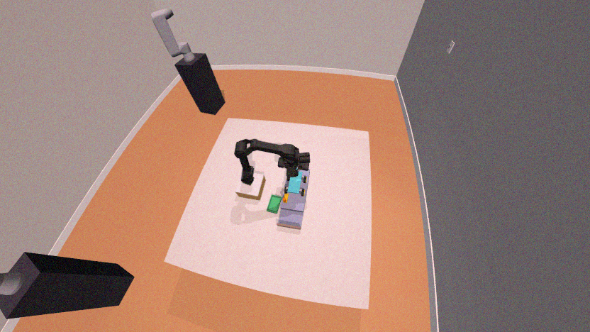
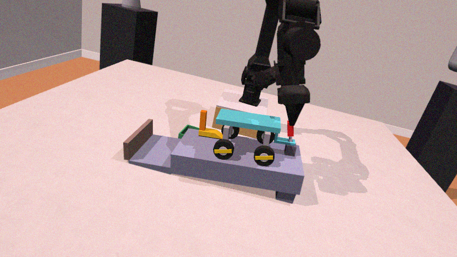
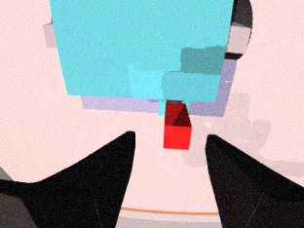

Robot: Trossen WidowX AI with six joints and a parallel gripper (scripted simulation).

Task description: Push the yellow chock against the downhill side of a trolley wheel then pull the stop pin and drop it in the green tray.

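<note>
My gripper tip is now 10 mm to the right of the red-headed stop pin and 40 mm above it. From my gripper tip the other things lie so: cyan trolley 30 mm ahead, 90 mm to the right, 50 mm below; lilac ramp 30 mm ahead, 90 mm to the right, 120 mm below; yellow chock 190 mm to the right, 80 mm below.
</note>
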